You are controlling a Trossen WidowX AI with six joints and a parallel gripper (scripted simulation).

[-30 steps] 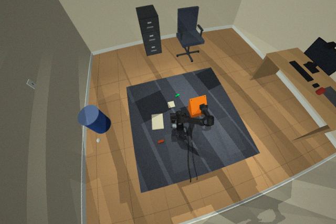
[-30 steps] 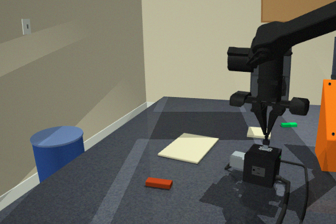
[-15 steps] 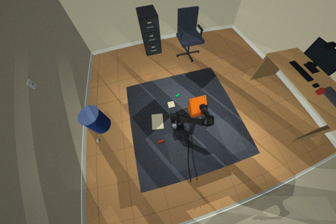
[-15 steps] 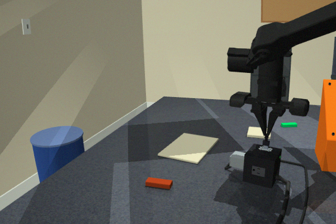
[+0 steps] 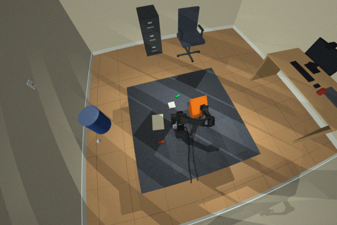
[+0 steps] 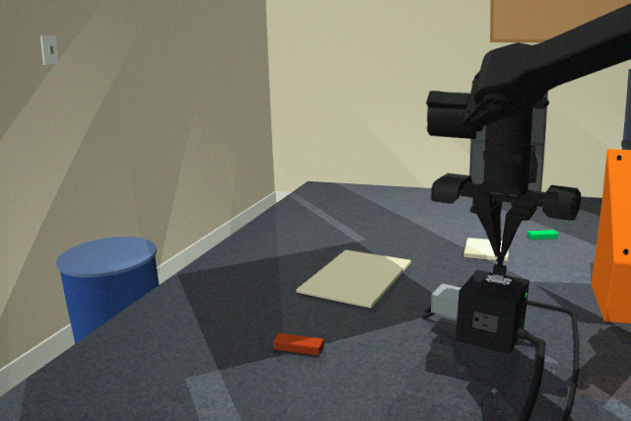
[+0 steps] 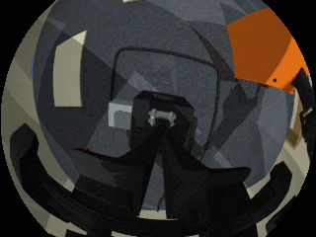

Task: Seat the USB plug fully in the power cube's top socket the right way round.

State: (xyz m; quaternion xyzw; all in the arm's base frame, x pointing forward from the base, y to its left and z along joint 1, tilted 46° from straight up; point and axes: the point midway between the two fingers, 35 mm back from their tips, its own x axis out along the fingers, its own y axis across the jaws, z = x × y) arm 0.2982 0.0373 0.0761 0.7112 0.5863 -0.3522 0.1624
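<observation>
Now: the usb plug 20 mm below my gripper tip. From my gripper tip the other things lie so: red block: 260 mm ahead, 110 mm below, 100 mm to the left; large cream pad: 230 mm ahead, 140 mm to the right, 110 mm below; small cream pad: 300 mm to the right, 110 mm below.
</observation>
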